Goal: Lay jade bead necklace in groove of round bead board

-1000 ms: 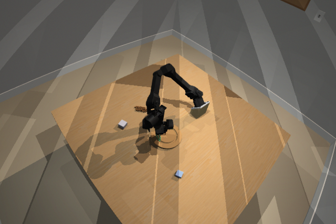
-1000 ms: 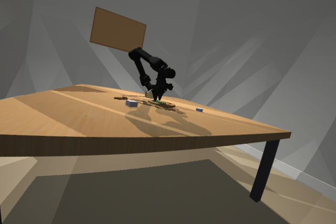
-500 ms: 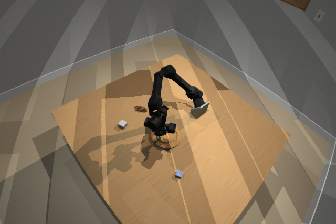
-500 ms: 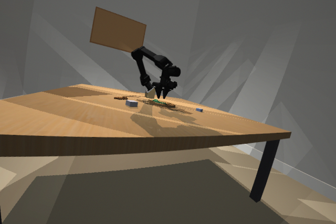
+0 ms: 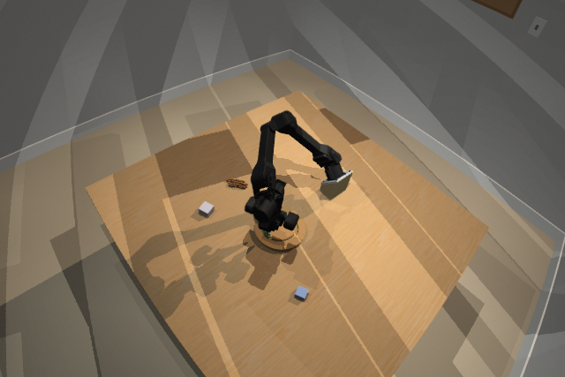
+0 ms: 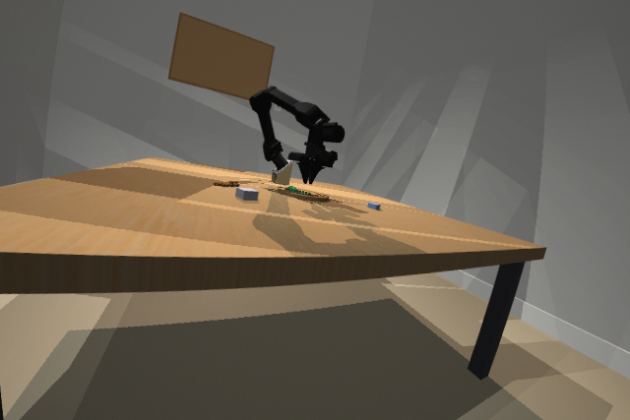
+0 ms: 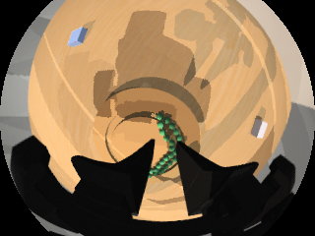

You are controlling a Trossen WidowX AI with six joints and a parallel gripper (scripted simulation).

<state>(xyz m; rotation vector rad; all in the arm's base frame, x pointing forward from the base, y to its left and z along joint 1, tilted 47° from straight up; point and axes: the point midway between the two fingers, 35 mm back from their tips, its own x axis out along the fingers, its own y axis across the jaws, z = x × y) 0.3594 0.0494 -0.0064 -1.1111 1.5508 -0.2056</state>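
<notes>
My gripper tip is 50 mm past the round wooden bead board and 40 mm above it. From my gripper tip the other things lie so: blue block (40 mm ahead, 260 mm to the left, 40 mm below); then pale grey block (150 mm ahead, 210 mm to the right, 40 mm below).
</notes>
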